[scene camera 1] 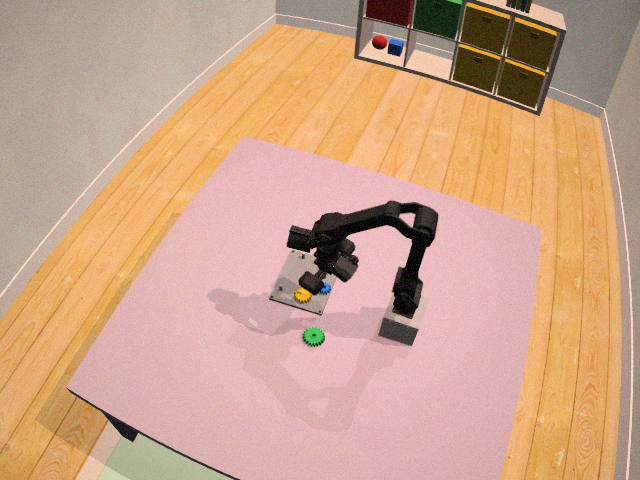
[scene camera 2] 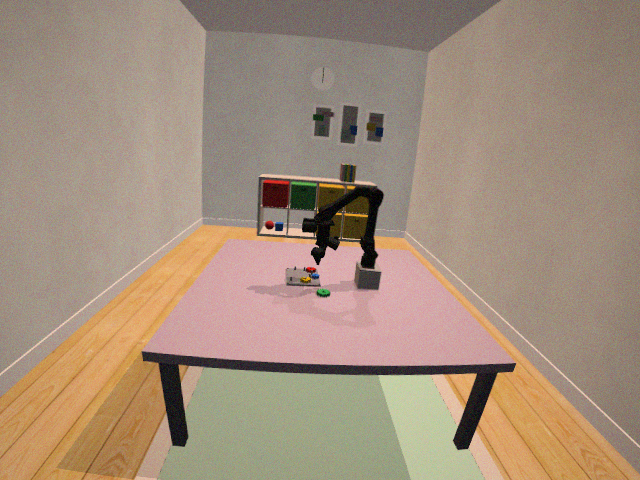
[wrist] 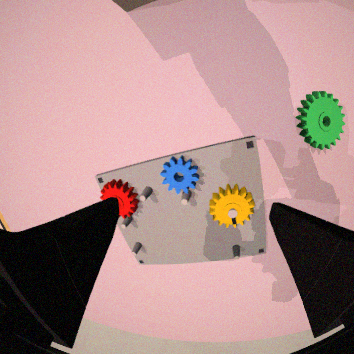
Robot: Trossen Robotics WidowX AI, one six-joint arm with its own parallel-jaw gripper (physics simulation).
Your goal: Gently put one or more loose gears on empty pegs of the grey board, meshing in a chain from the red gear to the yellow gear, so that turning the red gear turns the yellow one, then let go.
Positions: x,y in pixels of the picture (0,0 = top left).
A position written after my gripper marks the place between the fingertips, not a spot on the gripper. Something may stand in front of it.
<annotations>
My gripper (scene camera 1: 327,277) is open and holds nothing. Also in view: a blue gear (wrist: 170,170). A green gear (wrist: 319,117) rests on the table.
</annotations>
